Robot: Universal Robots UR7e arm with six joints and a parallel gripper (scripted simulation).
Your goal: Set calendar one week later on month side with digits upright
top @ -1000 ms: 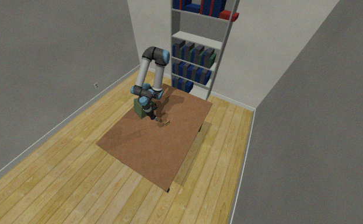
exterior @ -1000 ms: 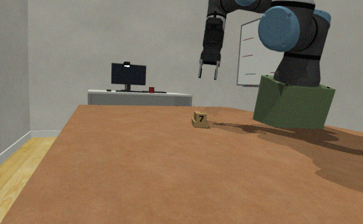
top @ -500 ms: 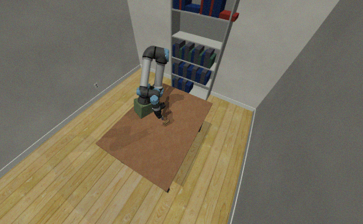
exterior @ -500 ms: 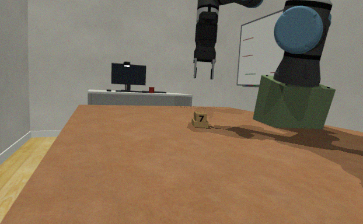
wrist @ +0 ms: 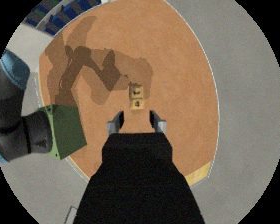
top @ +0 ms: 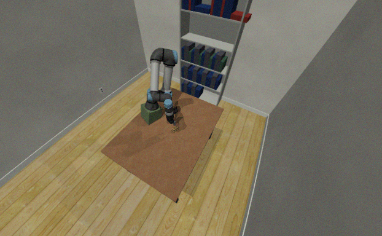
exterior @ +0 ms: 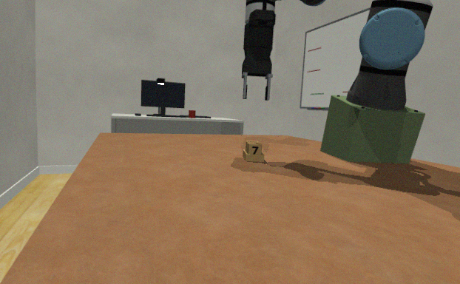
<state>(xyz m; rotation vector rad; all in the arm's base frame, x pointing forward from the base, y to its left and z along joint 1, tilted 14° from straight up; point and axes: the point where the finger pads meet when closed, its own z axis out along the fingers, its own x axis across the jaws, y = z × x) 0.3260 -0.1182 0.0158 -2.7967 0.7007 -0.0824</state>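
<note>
Right now the wooden tray is 10 mm ahead of my hand, 20 mm to the left of it and 160 mm below it.
</note>
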